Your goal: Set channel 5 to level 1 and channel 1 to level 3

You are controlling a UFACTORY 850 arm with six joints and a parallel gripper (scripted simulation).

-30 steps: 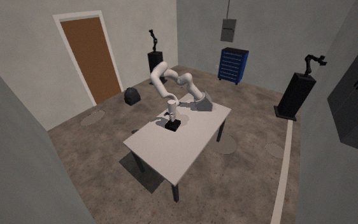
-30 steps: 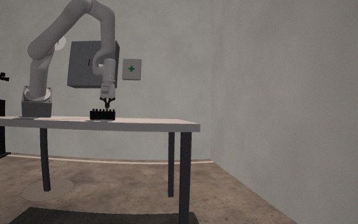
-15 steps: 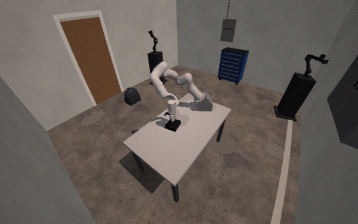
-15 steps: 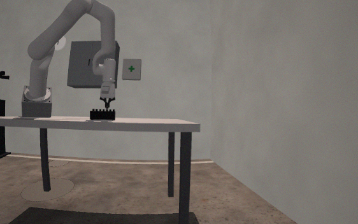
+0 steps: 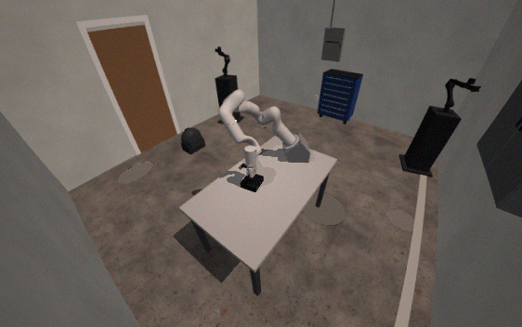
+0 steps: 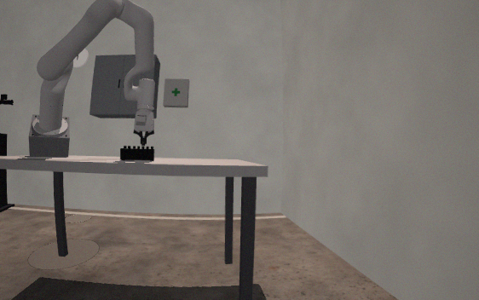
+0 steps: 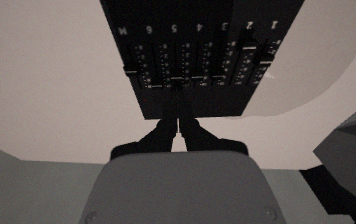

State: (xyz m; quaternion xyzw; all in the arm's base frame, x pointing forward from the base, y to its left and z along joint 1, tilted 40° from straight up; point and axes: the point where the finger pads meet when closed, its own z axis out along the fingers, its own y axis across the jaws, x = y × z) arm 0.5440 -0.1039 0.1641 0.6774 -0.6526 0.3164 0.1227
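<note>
My gripper is now 30 mm to the left of the channel 5 fader cap and 30 mm above it. From my hand the other things lie so: channel 2 fader cap 70 mm behind, 50 mm to the right, 30 mm below; channel 1 fader cap 90 mm behind, 40 mm to the right, 30 mm below.
</note>
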